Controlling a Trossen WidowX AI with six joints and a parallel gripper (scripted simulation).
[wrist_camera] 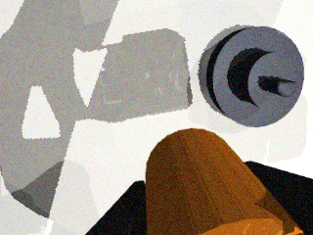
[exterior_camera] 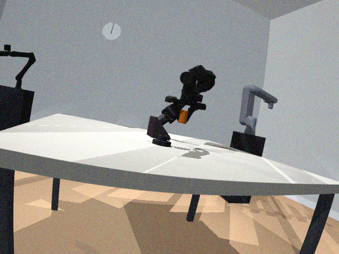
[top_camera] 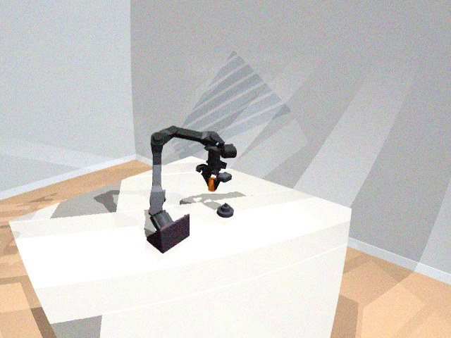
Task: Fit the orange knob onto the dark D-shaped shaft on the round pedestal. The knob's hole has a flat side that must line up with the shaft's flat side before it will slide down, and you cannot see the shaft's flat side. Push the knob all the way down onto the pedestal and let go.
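The round dark pedestal lies 20 mm ahead of my gripper tip, 80 mm to the right of it and 90 mm below it. From my gripper tip the other things lie so: orange knob: 20 mm above.
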